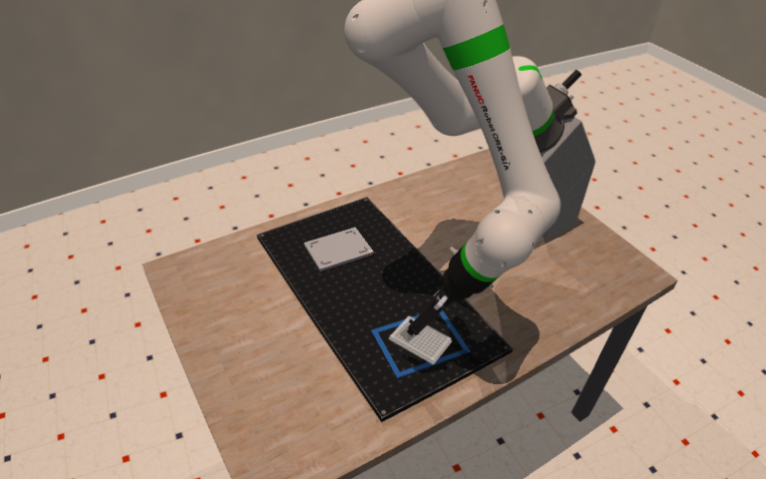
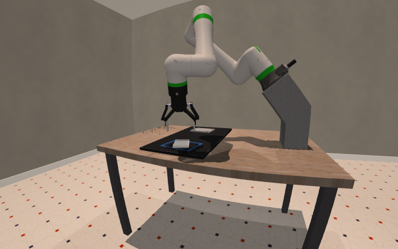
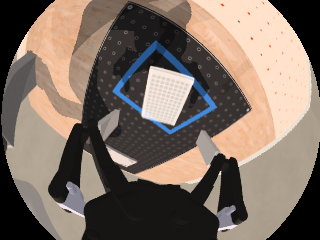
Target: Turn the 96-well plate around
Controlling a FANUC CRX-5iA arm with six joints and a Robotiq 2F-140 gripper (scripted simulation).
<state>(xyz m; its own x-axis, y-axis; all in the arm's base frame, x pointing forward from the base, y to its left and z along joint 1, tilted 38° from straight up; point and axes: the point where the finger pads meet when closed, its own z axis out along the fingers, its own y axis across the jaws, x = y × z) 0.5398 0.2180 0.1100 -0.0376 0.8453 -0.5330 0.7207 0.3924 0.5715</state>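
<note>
My hand is 90 mm above the white 96-well plate. From my hand the other things lie so: grey plate nest N1: 20 mm ahead, 390 mm to the right, 90 mm below.
</note>
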